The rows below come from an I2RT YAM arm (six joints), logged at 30 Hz.
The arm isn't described. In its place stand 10 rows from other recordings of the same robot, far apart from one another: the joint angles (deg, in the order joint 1, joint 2, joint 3, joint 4, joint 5, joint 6), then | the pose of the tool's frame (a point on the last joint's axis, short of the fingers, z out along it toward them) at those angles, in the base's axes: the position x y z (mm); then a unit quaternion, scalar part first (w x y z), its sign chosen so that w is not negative.
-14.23 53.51 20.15 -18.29 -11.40 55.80 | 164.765 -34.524 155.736 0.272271 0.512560 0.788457 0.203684
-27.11 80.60 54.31 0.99 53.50 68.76 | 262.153 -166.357 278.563 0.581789 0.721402 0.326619 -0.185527
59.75 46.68 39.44 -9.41 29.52 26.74 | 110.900 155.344 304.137 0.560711 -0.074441 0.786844 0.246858
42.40 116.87 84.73 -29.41 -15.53 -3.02 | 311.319 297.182 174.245 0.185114 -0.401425 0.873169 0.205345
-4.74 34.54 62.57 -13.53 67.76 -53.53 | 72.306 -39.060 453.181 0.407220 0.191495 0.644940 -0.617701
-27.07 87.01 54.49 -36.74 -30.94 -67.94 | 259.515 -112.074 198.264 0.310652 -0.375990 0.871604 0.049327
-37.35 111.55 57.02 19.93 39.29 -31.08 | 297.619 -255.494 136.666 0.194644 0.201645 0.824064 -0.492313
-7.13 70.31 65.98 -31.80 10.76 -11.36 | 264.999 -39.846 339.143 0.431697 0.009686 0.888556 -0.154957
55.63 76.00 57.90 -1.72 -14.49 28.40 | 167.478 260.650 313.797 0.354627 -0.261535 0.771842 0.458366
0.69 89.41 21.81 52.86 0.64 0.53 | 272.092 2.879 145.953 0.610563 0.002304 0.791962 0.002077
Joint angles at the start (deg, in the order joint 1, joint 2, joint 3, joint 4, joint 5, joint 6): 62.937 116.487 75.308 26.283 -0.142 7.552
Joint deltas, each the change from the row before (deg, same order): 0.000 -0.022 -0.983 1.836 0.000 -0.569; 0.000 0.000 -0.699 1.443 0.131 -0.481; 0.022 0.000 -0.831 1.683 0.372 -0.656; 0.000 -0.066 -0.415 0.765 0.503 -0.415; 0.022 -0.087 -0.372 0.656 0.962 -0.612; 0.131 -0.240 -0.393 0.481 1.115 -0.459; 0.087 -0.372 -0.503 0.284 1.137 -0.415; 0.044 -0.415 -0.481 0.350 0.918 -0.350; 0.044 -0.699 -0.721 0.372 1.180 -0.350; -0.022 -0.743 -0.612 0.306 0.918 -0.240; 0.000 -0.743 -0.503 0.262 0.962 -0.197; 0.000 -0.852 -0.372 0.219 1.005 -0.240
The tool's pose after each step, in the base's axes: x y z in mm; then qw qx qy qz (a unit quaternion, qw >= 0). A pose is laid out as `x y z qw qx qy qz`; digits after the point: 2 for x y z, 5 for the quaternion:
211.90 414.94 203.39 0.50389 -0.37040 0.69566 0.35349
211.45 413.88 202.08 0.51008 -0.37080 0.69090 0.35354
210.84 412.58 200.48 0.51825 -0.37087 0.68559 0.35191
210.72 411.65 200.07 0.52376 -0.36982 0.68356 0.34879
210.70 410.69 199.86 0.53120 -0.36791 0.68224 0.34207
209.82 409.76 200.39 0.53808 -0.36505 0.68166 0.33548
209.01 408.13 200.94 0.54396 -0.36200 0.68225 0.32803
208.38 406.41 202.05 0.54963 -0.35896 0.68199 0.32242
207.41 403.64 204.00 0.55647 -0.35435 0.68207 0.31552
206.84 400.86 206.73 0.56267 -0.34967 0.68163 0.31066
206.24 398.34 209.96 0.56910 -0.34436 0.68106 0.30610
205.69 395.89 214.62 0.57673 -0.33835 0.67954 0.30185

